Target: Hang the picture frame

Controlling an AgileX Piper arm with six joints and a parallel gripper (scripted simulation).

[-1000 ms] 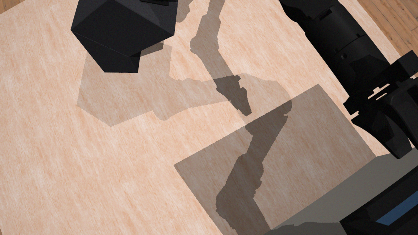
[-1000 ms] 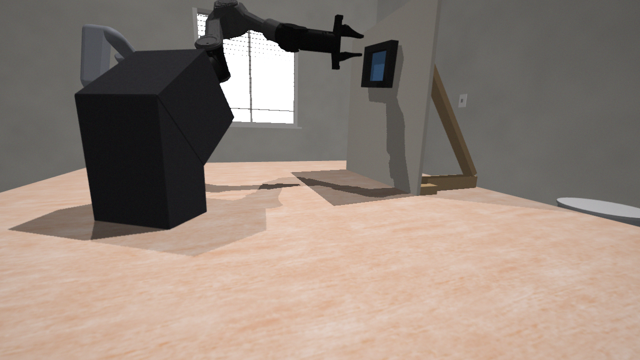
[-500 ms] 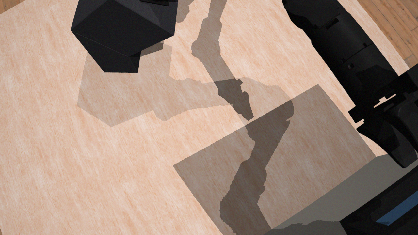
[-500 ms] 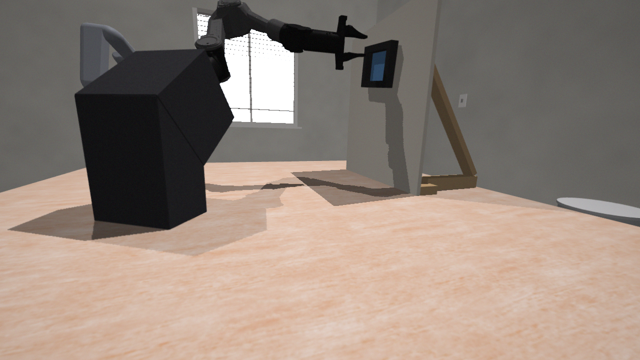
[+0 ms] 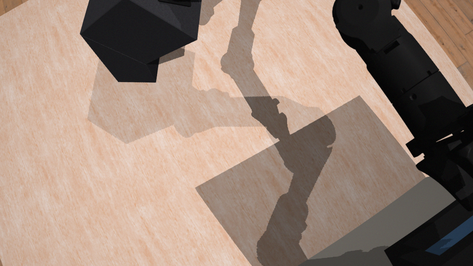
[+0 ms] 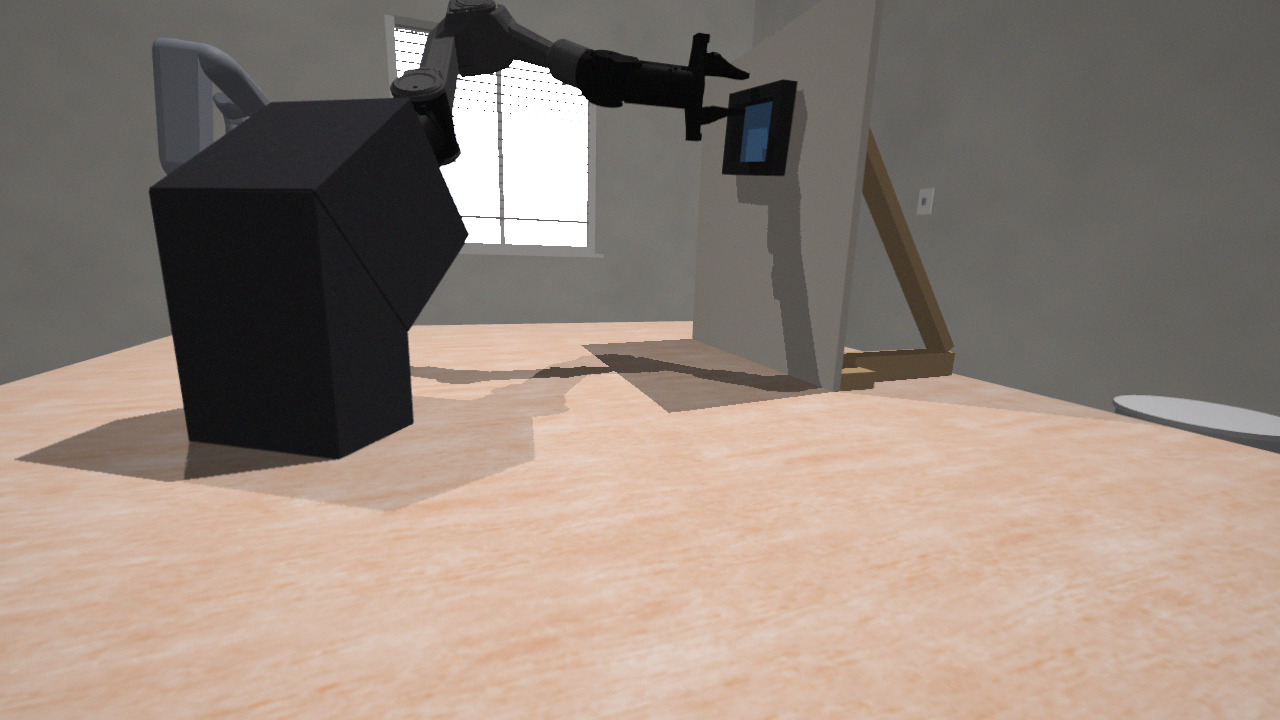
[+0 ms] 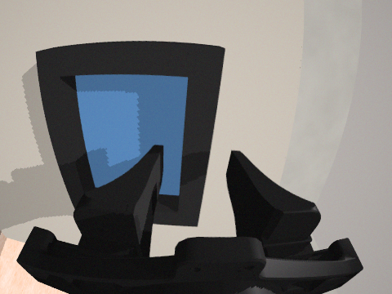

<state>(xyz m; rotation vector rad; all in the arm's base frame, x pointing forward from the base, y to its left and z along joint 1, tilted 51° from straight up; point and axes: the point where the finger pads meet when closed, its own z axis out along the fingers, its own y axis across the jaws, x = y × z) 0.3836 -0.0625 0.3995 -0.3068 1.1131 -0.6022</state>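
The picture frame is 5 cm below my hand, 4 cm ahead of it and 1 cm to the left of it. Round my hand: grey wall panel: 17 cm below, 5 cm ahead, 2 cm to the left.
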